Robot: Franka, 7 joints.
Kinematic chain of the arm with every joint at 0, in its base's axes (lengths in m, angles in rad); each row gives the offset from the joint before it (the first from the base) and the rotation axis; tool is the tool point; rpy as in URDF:
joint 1: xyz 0 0 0.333 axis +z
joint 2: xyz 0 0 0 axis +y
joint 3: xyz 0 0 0.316 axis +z
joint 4: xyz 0.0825 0 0 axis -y
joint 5: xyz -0.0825 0 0.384 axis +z
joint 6: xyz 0 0 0 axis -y
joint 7: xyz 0.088 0 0 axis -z
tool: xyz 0 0 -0.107 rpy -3.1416 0 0
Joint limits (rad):
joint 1: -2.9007..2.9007
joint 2: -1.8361..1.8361
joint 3: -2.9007..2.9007
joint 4: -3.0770..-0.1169
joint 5: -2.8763..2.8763
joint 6: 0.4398..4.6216
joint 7: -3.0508..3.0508
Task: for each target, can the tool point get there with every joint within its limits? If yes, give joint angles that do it. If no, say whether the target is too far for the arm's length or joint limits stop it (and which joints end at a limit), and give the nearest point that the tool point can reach.
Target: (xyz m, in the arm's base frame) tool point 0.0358 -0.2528 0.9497
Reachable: yes | joints -0.4690 -0.4851 -0.7668 -1.3638 1.5768 0.9139 -2.4862
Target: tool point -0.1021 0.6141 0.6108
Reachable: yes | joints -2.0258 -0.1228 -2.3881 -1.6210 2.1245 2.9595 2.0609
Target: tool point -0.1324 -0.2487 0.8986
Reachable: yes | joints 2.2978 -1.3451 0.3945 -1.8600 0.9684 2.0906 -1.8606
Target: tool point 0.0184 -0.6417 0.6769
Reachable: yes | joints 1.4710 -1.1492 -1.6502 -0.5128 -0.4586 4.2633 0.2698
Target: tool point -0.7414 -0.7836 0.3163
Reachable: no: too far | nearest point -0.5895 -0.6231 0.3197 | short by 0.221 m
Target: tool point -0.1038 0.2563 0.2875
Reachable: yes | joints -0.2497 0.4482 1.8787 -2.7230 0.4881 1.4594 0.1219
